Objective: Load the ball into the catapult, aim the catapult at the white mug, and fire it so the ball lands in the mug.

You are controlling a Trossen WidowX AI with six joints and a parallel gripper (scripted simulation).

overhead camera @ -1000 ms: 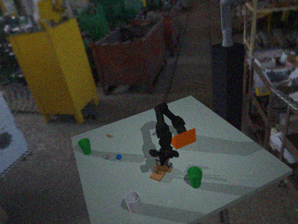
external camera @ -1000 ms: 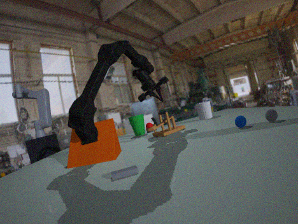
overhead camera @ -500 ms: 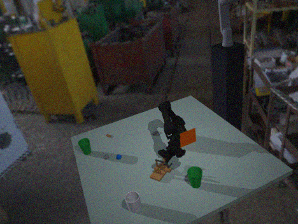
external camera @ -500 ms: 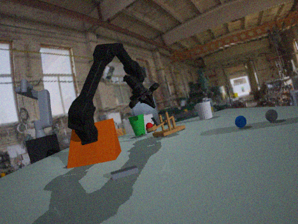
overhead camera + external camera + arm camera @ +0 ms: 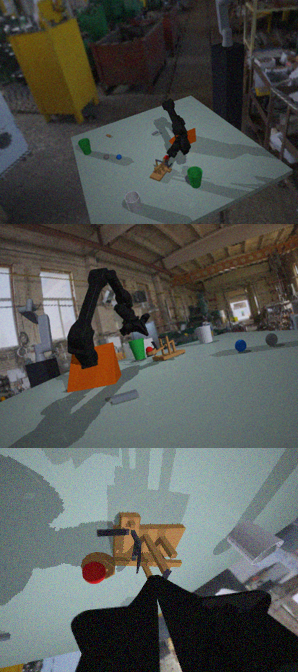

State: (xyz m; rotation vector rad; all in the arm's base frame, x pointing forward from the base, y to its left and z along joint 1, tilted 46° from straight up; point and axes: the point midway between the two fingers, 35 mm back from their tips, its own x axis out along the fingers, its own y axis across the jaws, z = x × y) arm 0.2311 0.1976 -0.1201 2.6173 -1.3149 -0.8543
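Right now my gripper tip is 8 cm to the left of the red ball, 7 cm above it and 1 cm past it. From my gripper tip the other things lie so: wooden catapult 7 cm below, 4 cm to the right, 4 cm ahead; then white mug 34 cm ahead, 15 cm to the left, 10 cm below; then blue ball 34 cm to the right, 27 cm ahead, 11 cm below.
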